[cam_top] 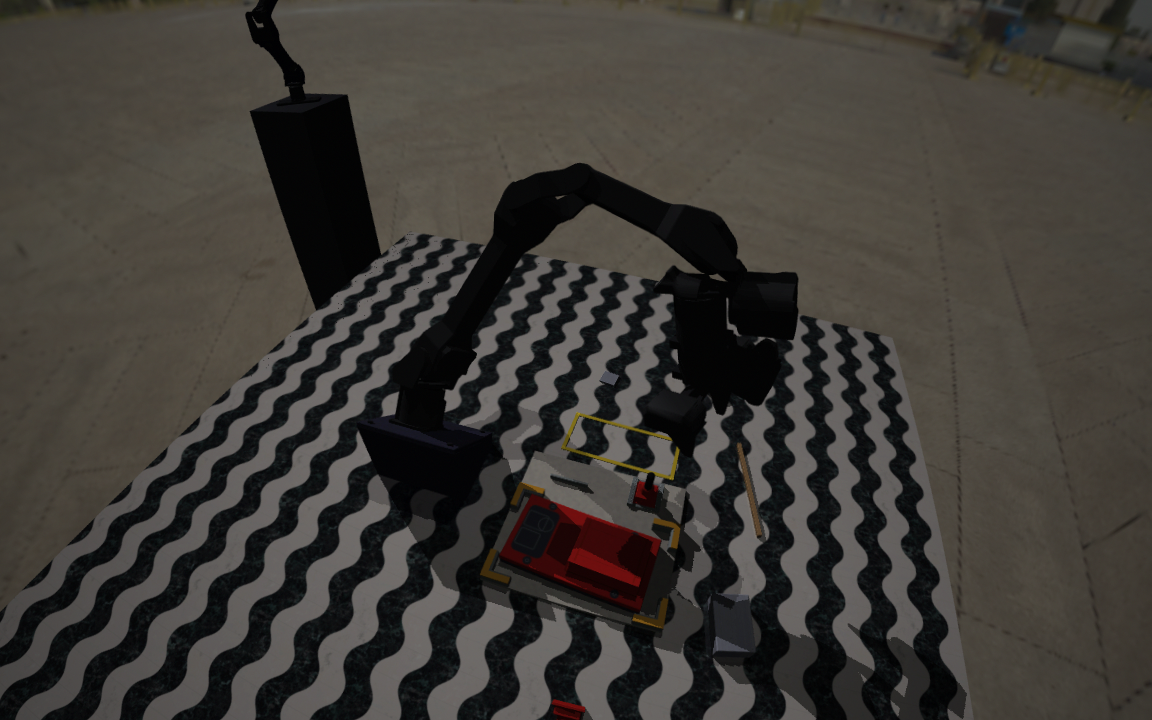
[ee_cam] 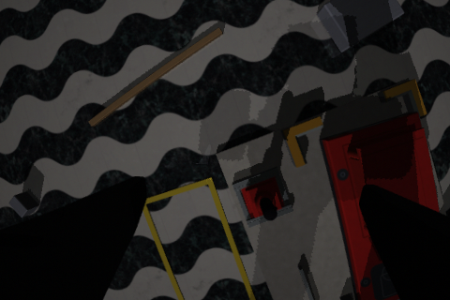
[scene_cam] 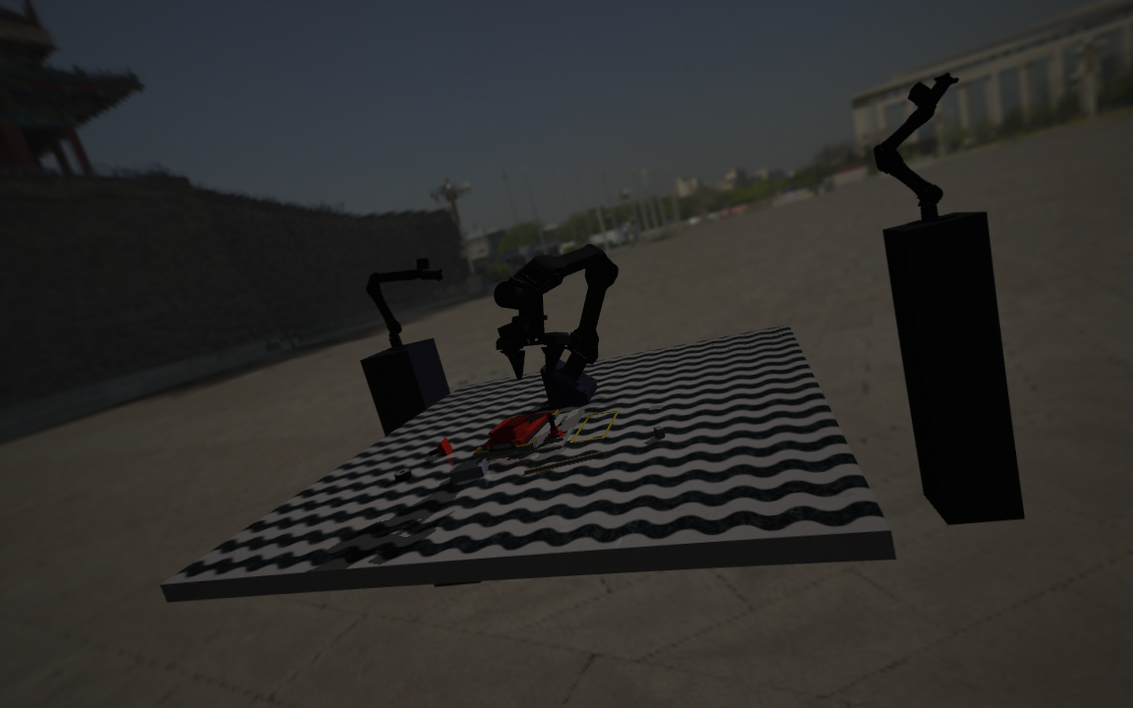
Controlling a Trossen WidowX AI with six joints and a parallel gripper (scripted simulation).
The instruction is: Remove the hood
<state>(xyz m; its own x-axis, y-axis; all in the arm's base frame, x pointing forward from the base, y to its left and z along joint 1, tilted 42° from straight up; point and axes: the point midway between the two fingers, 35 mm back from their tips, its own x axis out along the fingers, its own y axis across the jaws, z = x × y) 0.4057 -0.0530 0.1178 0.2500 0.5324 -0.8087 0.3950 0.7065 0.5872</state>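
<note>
My gripper tip is now 13 cm to the left of the hood, 13 cm above it and 8 cm past it. Also, from my gripper tip: wooden stick (17 cm below, 11 cm ahead, 6 cm to the left).
</note>
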